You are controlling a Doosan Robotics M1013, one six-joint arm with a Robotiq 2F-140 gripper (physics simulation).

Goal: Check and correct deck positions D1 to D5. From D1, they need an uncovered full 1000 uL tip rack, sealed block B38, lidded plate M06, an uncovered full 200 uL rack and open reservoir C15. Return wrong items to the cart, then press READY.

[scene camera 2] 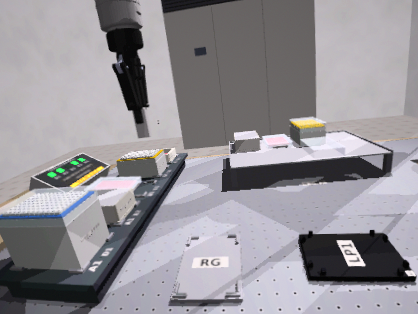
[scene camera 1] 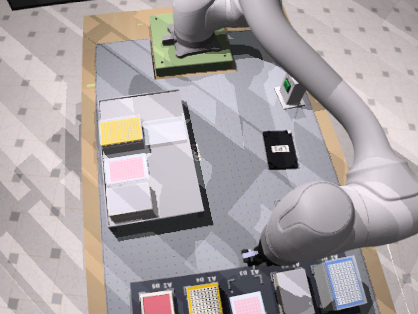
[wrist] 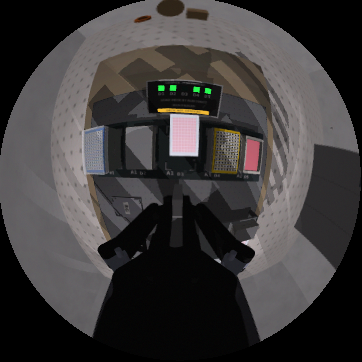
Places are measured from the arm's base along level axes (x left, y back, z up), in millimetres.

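Pixels of known places: gripper, between the fingertips: (scene camera 2: 145,137) (scene camera 1: 255,263) (wrist: 177,190); arm's base, origin of its link: (scene camera 1: 193,38).
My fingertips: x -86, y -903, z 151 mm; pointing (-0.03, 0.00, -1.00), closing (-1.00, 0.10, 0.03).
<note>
For each thing: its top centre in the pictures, then the offset to it from my fingertips. "pt": a spot on its surface instead.
- status panel, a spot on its surface: (wrist: 184,104) pt dx -36, dy -202, dz -84 mm
- blue-rimmed rack, centre of its top: (scene camera 2: 45,198) (scene camera 1: 346,282) (wrist: 90,150) dx +228, dy -114, dz -37 mm
- grey block, centre of its top: (scene camera 2: 97,197) (scene camera 1: 295,293) (wrist: 137,147) dx +105, dy -99, dz -98 mm
- yellow-rimmed rack, centre of its top: (scene camera 1: 205,309) (wrist: 227,151) (scene camera 2: 140,153) dx -141, dy -68, dz -75 mm
- red-filled reservoir, centre of its top: (wrist: 253,155) dx -264, dy -53, dz -109 mm
- cart, centre of its top: (scene camera 1: 146,151) (scene camera 2: 296,144) (wrist: 221,253) dx -193, dy +436, dz -124 mm
- covered yellow rack, centre of its top: (scene camera 1: 120,129) (scene camera 2: 306,120) dx -256, dy +494, dz -59 mm
- pale block, centre of its top: (scene camera 1: 128,198) (scene camera 2: 245,135) (wrist: 245,234) dx -272, dy +279, dz -88 mm
- clear flat piece, centre of its top: (scene camera 1: 164,130) (scene camera 2: 320,142) dx -122, dy +484, dz -105 mm
- plate RG, centre of its top: (scene camera 2: 209,259) (wrist: 125,208) dx +237, dy +136, dz -176 mm
- green-faced box, centre of its top: (scene camera 1: 298,75) dx +377, dy +569, dz -60 mm
My gripper (scene camera 2: 143,129) (wrist: 177,190) is shut and empty, raised above the front of D3; the arm mostly hides it in scene camera 1. A pink plate (scene camera 1: 247,304) (scene camera 2: 117,184) (wrist: 184,136) is at D3, shifted toward the status panel (scene camera 2: 70,171) (wrist: 184,104), with the front corner brackets exposed. D1 holds a blue-rimmed rack (scene camera 1: 345,282) (scene camera 2: 45,205) (wrist: 94,151), D2 a grey block (scene camera 1: 294,290) (wrist: 139,147), D4 a yellow-rimmed rack (scene camera 1: 204,299) (scene camera 2: 141,166) (wrist: 226,151), D5 a red-filled reservoir (scene camera 1: 157,302) (wrist: 252,155). Lights for D1, D2, D4, D5 are green; D3 is unlit.
The cart (scene camera 1: 175,187) (scene camera 2: 280,159) bears a covered yellow rack (scene camera 1: 121,131) (scene camera 2: 307,131), a pink plate (scene camera 1: 126,169) (scene camera 2: 276,141), a pale block (scene camera 1: 130,200) (scene camera 2: 247,141) and a clear flat piece (scene camera 1: 167,131). Also there: plate RG (scene camera 2: 210,280), black LP1 (scene camera 1: 281,159) (scene camera 2: 327,255), a green-faced box (scene camera 1: 296,92).
</note>
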